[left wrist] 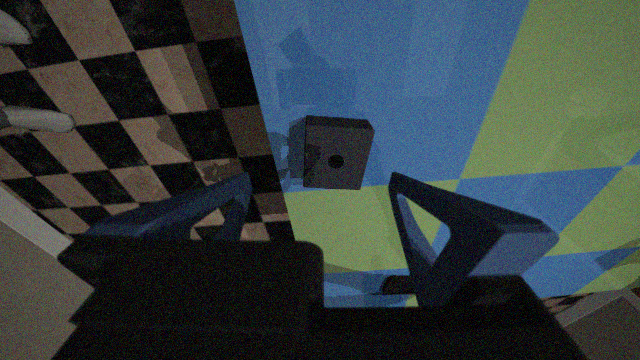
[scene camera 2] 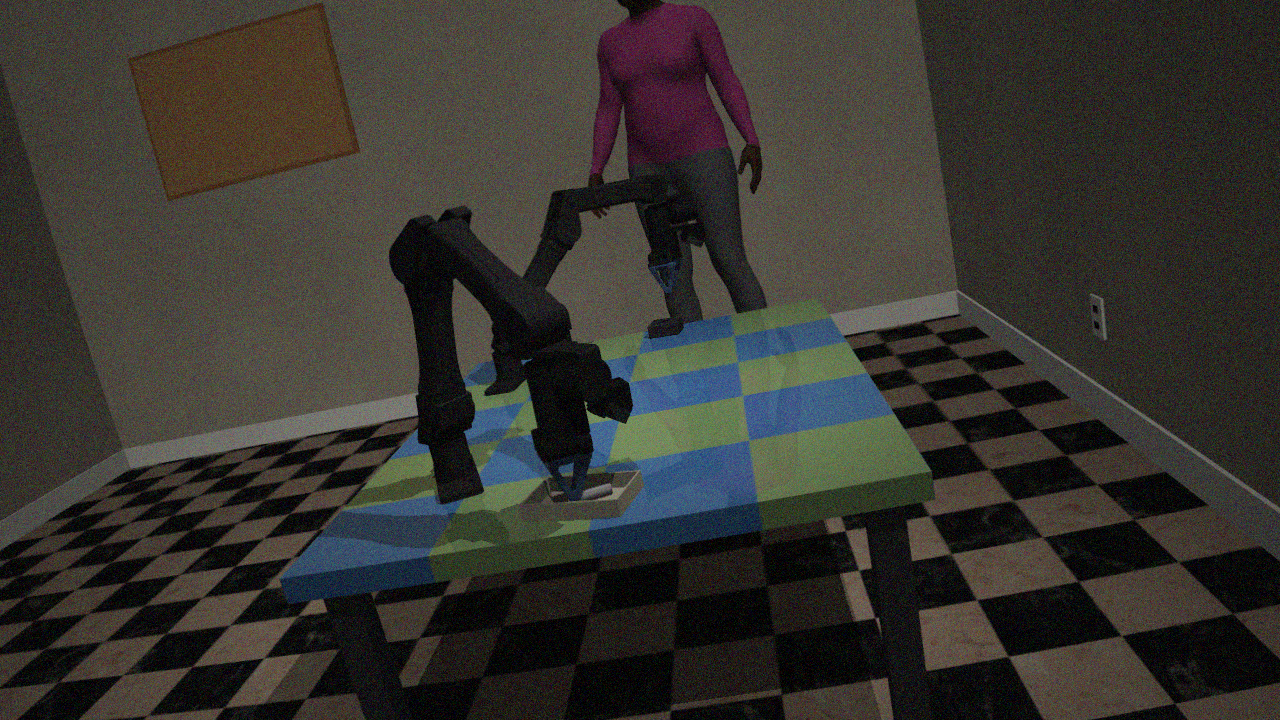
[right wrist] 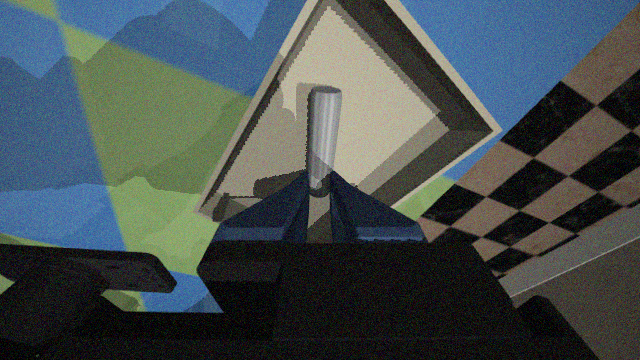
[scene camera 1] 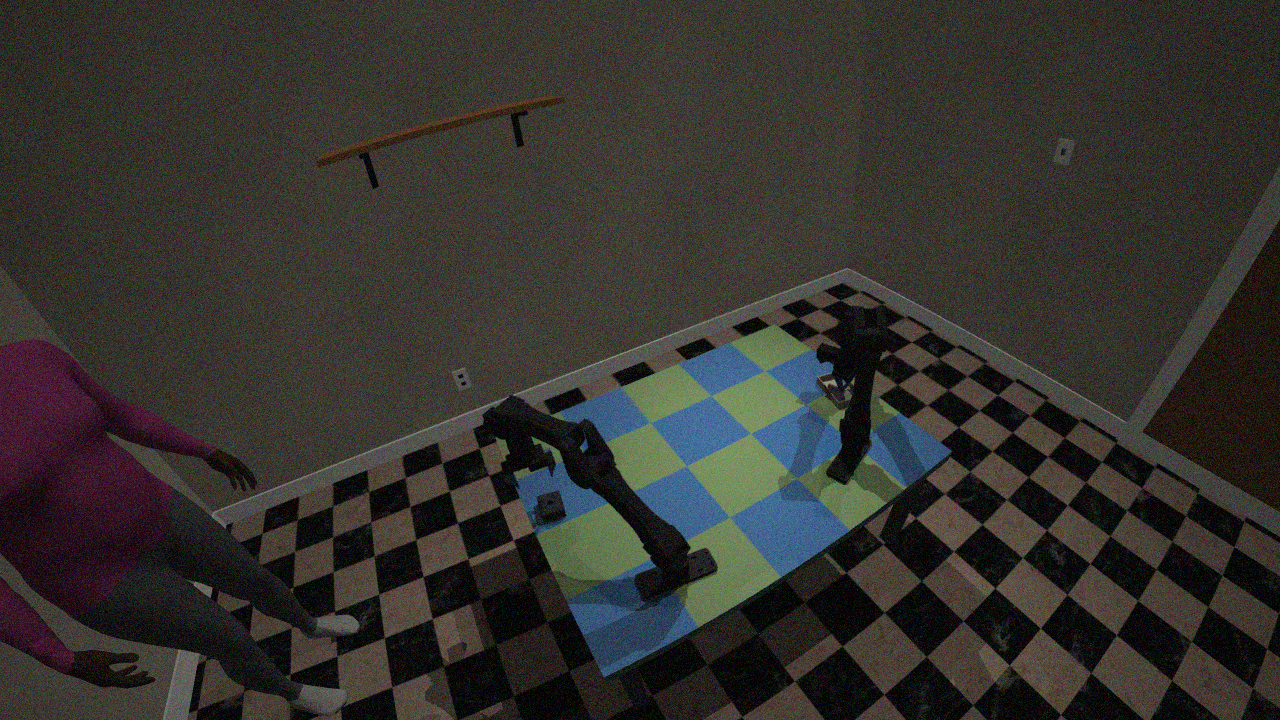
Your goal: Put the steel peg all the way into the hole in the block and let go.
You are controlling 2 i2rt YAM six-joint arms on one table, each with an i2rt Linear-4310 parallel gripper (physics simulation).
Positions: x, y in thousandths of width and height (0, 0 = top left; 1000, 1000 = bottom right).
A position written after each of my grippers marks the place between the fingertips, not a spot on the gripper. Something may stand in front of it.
Note:
My left gripper (scene camera 1: 418, 669) is open, with nothing in its grasp. My right gripper (scene camera 2: 449, 692) grips a steel peg (right wrist: 509, 285), which still rests on a shallow tray (scene camera 2: 429, 697).
My left gripper also shows in the left wrist view (left wrist: 501, 499) and in scene camera 2 (scene camera 2: 525, 402). My right gripper shows as well in the right wrist view (right wrist: 499, 499). The shallow tray is seen too in the right wrist view (right wrist: 637, 324). The left wrist view misses the steel peg: it is out of frame.

